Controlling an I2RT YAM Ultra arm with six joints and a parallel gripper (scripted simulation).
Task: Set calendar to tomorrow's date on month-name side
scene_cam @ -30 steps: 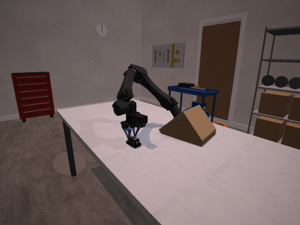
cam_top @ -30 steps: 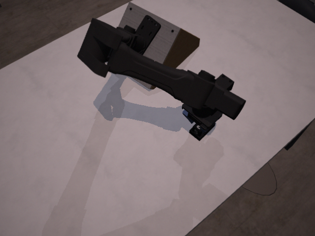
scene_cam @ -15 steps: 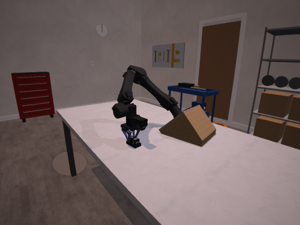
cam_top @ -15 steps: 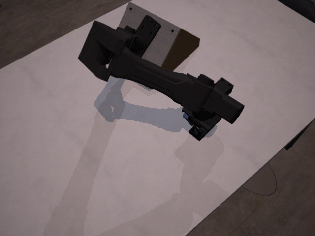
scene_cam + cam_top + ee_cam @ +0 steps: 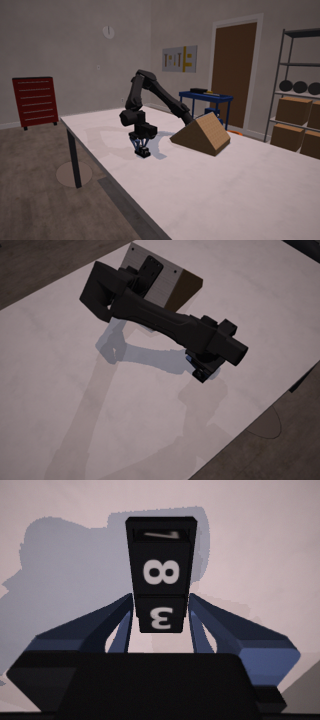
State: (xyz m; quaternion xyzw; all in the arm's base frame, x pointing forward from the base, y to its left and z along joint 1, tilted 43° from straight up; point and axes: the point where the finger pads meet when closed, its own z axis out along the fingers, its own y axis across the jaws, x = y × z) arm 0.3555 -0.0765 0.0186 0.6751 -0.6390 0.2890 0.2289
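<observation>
Now: hand right at the black cube. Round my hand: black tray (2 cm to the left, 2 cm below).
</observation>
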